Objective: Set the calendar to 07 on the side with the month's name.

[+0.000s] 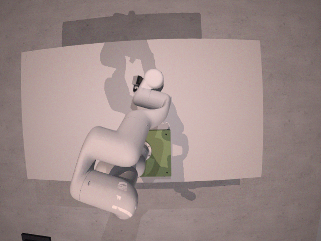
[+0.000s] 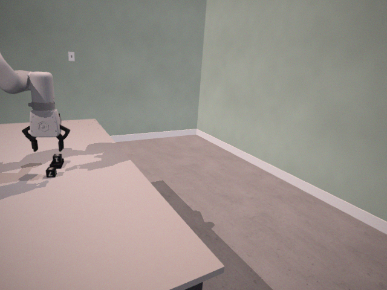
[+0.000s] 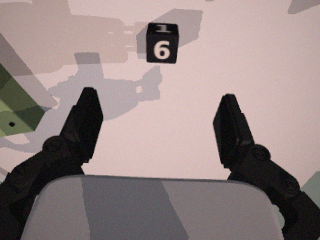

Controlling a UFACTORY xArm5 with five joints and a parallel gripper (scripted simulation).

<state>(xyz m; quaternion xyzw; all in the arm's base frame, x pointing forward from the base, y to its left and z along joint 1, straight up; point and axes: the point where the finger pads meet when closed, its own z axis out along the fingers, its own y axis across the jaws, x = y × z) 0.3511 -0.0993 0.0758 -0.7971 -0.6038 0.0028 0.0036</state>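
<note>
Right now the black cube is 10 cm below my hand. From my hand the other things lie so: black calendar tray 11 cm to the left, 11 cm below, 2 cm ahead.
</note>
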